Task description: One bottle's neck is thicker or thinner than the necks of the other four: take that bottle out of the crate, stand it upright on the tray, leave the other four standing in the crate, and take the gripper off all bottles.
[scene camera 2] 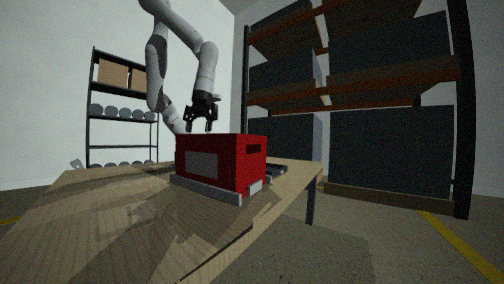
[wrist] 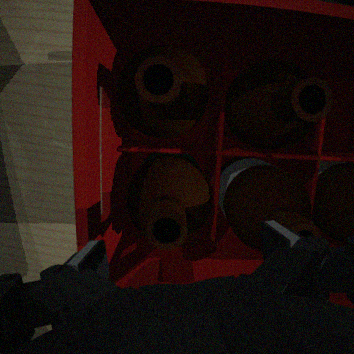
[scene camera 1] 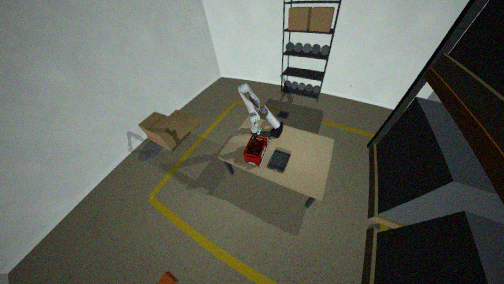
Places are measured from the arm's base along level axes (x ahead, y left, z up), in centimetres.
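Pixels of known places: gripper, between the fingertips: (scene camera 2: 197,132) (wrist: 183,247) (scene camera 1: 253,139); arm's base, origin of its link: (scene camera 1: 277,126).
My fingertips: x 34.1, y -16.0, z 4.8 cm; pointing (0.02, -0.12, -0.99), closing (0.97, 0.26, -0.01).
Ahead of a thing's pixels: the offset from my fingertips to its top centre. "*": to the spot under its first point. Level surfaces: height alone.
The red crate {dx +7.0, dy +5.2, dz -0.7 cm} (scene camera 1: 253,158) (scene camera 2: 227,160) (wrist: 85,125) stands on the table and holds brown bottles in compartments. In the wrist view, one bottle {dx -2.8, dy +8.8, dz -1.9 cm} (wrist: 177,82) is upper left, another bottle {dx +6.2, dy +9.3, dz -1.9 cm} (wrist: 270,102) upper right, a third bottle {dx -1.0, dy +0.1, dz -1.9 cm} (wrist: 175,192) lower left, a fourth bottle {dx +7.8, dy +0.5, dz -1.9 cm} (wrist: 265,197) right of it, and part of a fifth bottle {* dx +13.1, dy +2.6, dz -6.7 cm} (wrist: 340,200) at the right edge. The fourth's mouth is mostly behind a finger; the fifth's neck is hidden. Neck differences are hard to tell in the dark. My gripper (scene camera 1: 256,135) (scene camera 2: 199,128) (wrist: 183,247) is open and empty above the crate, fingertips either side of the third bottle's mouth in view.
The dark tray (scene camera 1: 279,160) (scene camera 2: 278,168) lies beside the crate on the wooden table {dz -18.2 cm} (scene camera 1: 310,155) (scene camera 2: 125,200), with no bottle visible on it. Grey strips {* dx +12.1, dy -4.7, dz -16.8 cm} (scene camera 2: 205,190) run along the crate's base. Large racking (scene camera 2: 460,125) and a shelf unit (scene camera 2: 90,110) stand beyond the table.
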